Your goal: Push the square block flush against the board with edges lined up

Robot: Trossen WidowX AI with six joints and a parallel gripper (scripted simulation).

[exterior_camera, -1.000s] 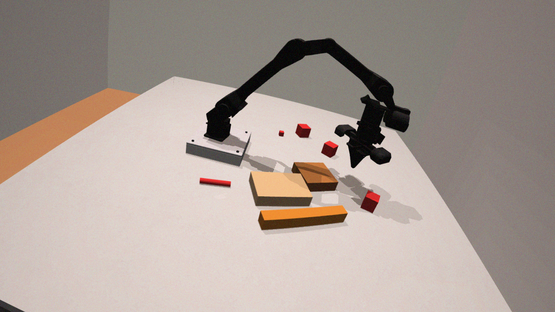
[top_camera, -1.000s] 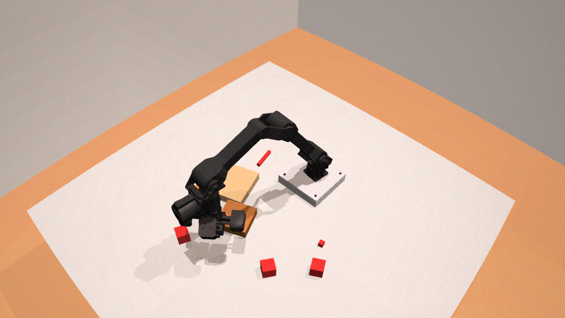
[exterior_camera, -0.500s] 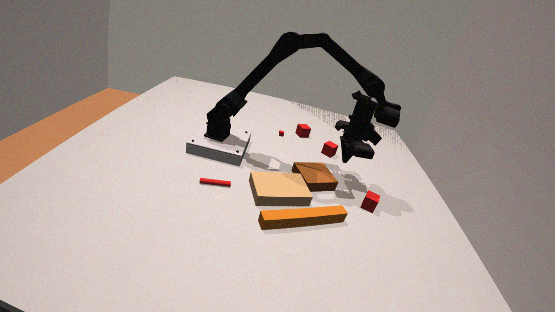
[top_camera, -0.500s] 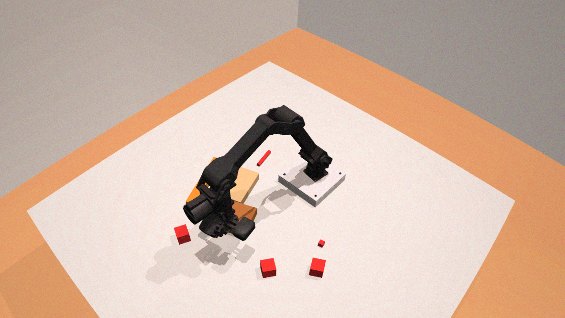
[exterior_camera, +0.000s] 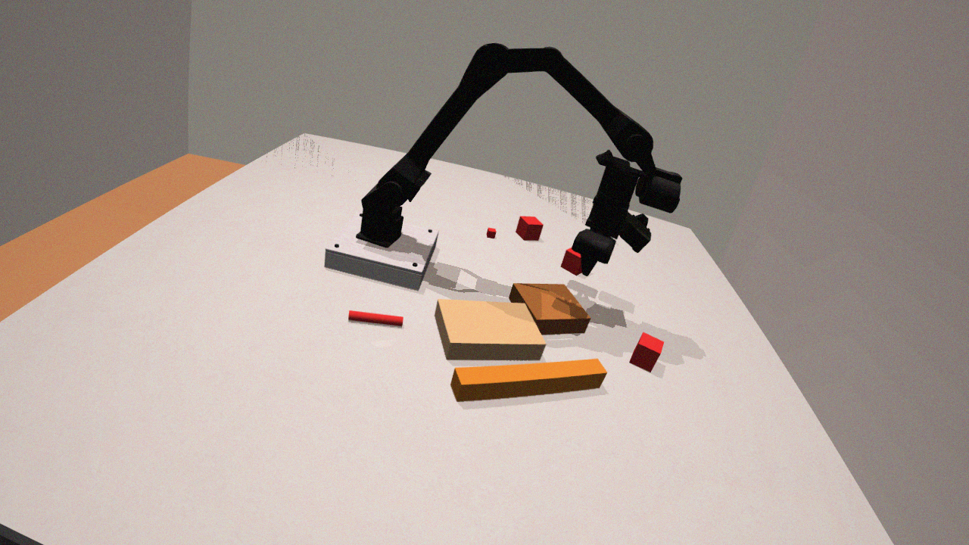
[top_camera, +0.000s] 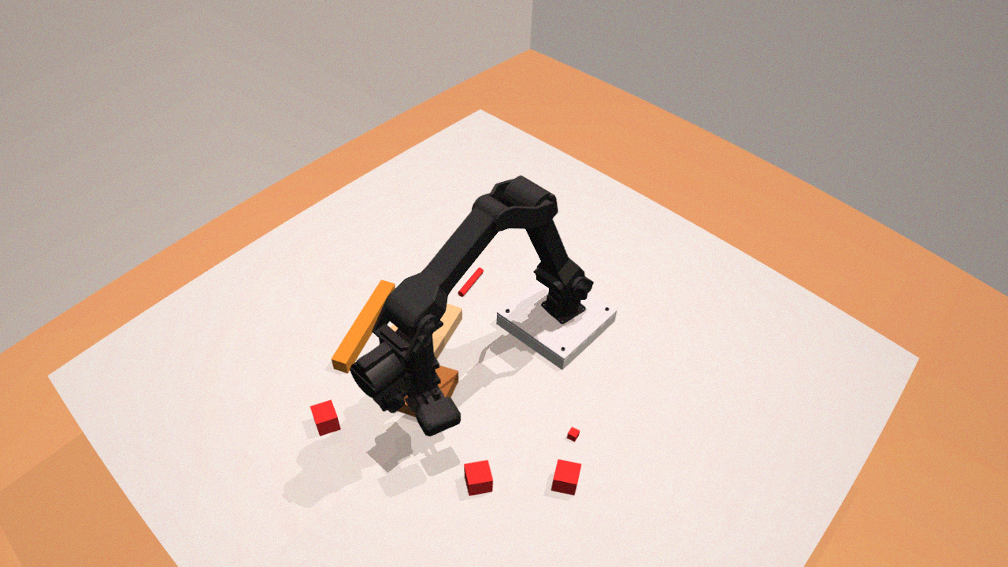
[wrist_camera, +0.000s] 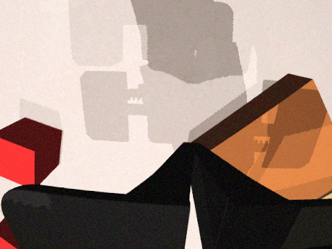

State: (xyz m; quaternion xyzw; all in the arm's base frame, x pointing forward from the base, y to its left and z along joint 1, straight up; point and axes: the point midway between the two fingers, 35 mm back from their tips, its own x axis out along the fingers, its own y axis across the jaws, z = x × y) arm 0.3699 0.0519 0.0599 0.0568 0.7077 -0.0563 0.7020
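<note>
Right now my gripper tip is 50 mm past the brown square block, 70 mm to the left of it and 50 mm above it. From my gripper tip the other things lie so: tan flat board: 130 mm behind, 180 mm to the right, 50 mm below; then long orange bar: 40 mm behind, 260 mm to the right, 50 mm below; then tiny red cube: 200 mm behind, 170 mm to the left, 50 mm below.
</note>
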